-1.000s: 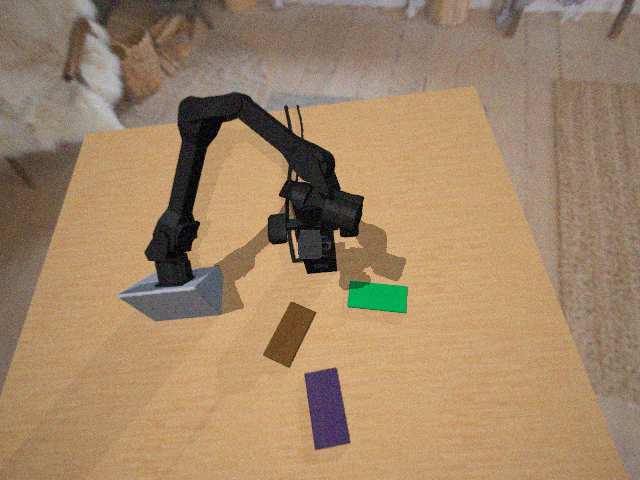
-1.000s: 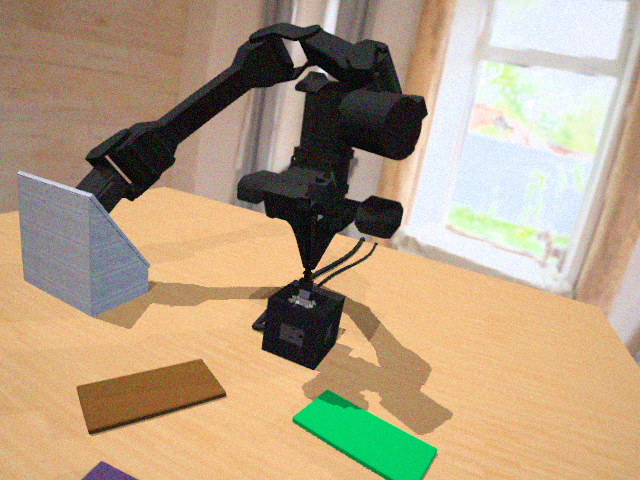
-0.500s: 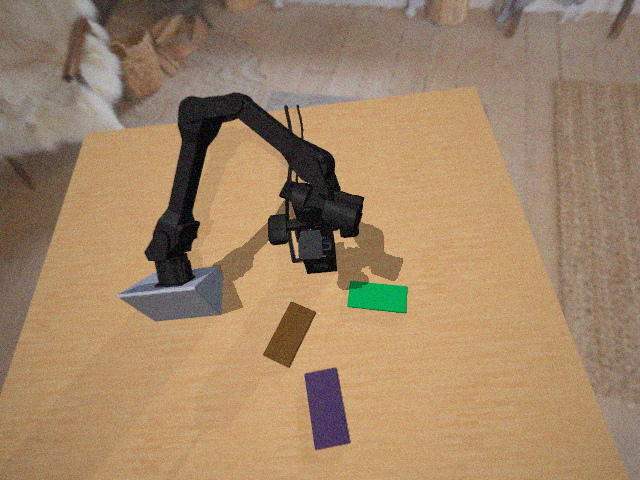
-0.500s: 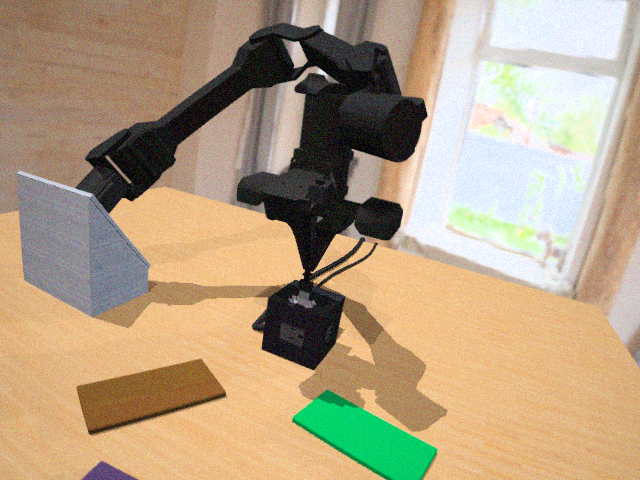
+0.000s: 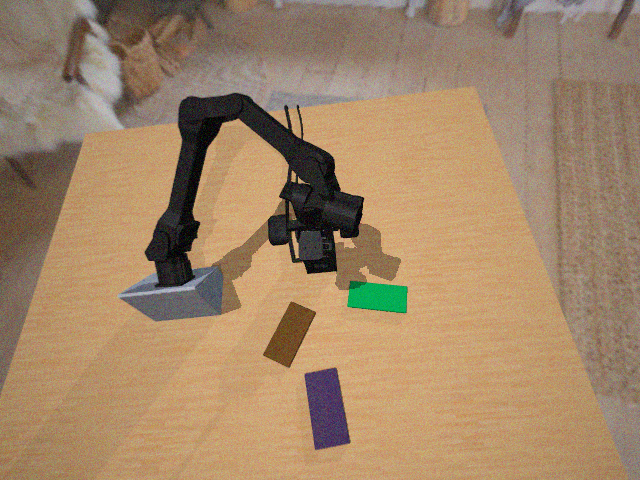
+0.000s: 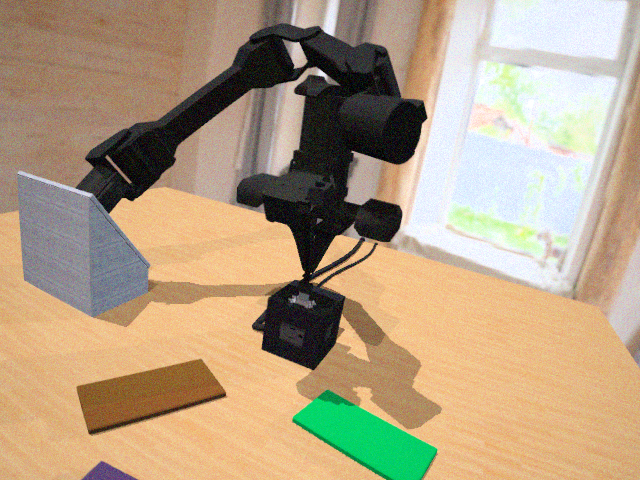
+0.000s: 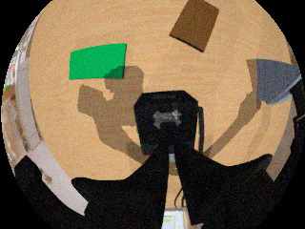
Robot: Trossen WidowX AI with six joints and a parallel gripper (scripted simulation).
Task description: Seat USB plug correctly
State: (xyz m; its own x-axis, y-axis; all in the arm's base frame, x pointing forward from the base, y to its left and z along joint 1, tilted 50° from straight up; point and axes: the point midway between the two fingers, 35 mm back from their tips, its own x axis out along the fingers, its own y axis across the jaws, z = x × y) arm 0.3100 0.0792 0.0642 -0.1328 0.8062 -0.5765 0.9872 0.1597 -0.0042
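The light grey socket lies 5 cm below my gripper tip. From my gripper tip the other things lie so: grey USB plug: 2 cm below; then green tile: 14 cm ahead, 11 cm below, 9 cm to the right; then brown tile: 18 cm to the right, 11 cm below, 7 cm behind.
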